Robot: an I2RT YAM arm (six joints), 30 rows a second.
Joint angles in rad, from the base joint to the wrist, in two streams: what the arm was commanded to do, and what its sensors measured. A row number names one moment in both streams.
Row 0, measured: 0.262, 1.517, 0.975, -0.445, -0.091, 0.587
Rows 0 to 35, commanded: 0.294, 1.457, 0.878, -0.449, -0.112, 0.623; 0.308, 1.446, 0.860, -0.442, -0.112, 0.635; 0.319, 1.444, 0.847, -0.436, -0.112, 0.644; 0.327, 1.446, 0.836, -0.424, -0.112, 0.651; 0.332, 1.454, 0.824, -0.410, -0.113, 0.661; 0.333, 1.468, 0.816, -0.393, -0.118, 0.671; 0.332, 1.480, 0.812, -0.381, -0.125, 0.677; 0.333, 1.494, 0.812, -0.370, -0.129, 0.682; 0.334, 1.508, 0.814, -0.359, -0.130, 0.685; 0.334, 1.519, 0.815, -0.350, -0.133, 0.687; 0.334, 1.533, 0.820, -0.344, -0.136, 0.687; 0.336, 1.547, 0.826, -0.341, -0.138, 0.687; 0.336, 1.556, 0.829, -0.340, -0.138, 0.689; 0.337, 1.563, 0.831, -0.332, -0.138, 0.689; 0.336, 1.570, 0.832, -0.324, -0.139, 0.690; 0.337, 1.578, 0.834, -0.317, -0.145, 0.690; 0.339, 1.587, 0.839, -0.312, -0.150, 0.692; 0.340, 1.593, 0.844, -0.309, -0.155, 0.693; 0.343, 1.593, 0.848, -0.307, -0.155, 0.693; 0.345, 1.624, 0.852, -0.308, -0.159, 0.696; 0.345, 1.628, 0.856, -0.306, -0.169, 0.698; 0.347, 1.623, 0.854, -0.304, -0.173, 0.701; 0.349, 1.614, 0.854, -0.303, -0.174, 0.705; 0.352, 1.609, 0.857, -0.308, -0.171, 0.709; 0.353, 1.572, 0.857, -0.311, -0.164, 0.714; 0.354, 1.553, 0.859, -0.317, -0.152, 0.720; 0.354, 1.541, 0.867, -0.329, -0.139, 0.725; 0.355, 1.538, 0.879, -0.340, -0.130, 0.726; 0.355, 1.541, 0.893, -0.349, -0.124, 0.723; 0.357, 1.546, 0.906, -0.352, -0.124, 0.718; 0.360, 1.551, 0.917, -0.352, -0.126, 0.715; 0.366, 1.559, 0.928, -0.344, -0.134, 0.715; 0.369, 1.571, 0.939, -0.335, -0.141, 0.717; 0.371, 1.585, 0.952, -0.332, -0.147, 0.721; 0.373, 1.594, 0.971, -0.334, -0.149, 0.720; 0.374, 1.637, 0.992, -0.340, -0.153, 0.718
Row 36, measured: 0.365, 1.580, 0.951, -0.336, -0.152, 0.715
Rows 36 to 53, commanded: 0.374, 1.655, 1.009, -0.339, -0.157, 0.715; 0.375, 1.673, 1.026, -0.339, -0.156, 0.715; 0.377, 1.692, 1.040, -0.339, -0.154, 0.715; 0.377, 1.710, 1.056, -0.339, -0.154, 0.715; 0.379, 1.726, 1.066, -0.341, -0.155, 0.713; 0.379, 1.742, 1.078, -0.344, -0.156, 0.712; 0.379, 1.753, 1.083, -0.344, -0.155, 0.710; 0.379, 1.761, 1.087, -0.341, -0.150, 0.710; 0.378, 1.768, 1.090, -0.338, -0.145, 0.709; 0.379, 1.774, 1.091, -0.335, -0.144, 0.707; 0.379, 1.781, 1.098, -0.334, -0.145, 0.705; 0.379, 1.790, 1.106, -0.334, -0.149, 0.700; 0.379, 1.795, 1.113, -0.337, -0.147, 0.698; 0.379, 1.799, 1.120, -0.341, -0.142, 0.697; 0.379, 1.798, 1.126, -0.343, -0.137, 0.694; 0.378, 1.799, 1.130, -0.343, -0.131, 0.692; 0.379, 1.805, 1.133, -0.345, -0.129, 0.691; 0.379, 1.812, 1.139, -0.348, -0.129, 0.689
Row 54, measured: 0.373, 1.798, 1.115, -0.334, -0.150, 0.704
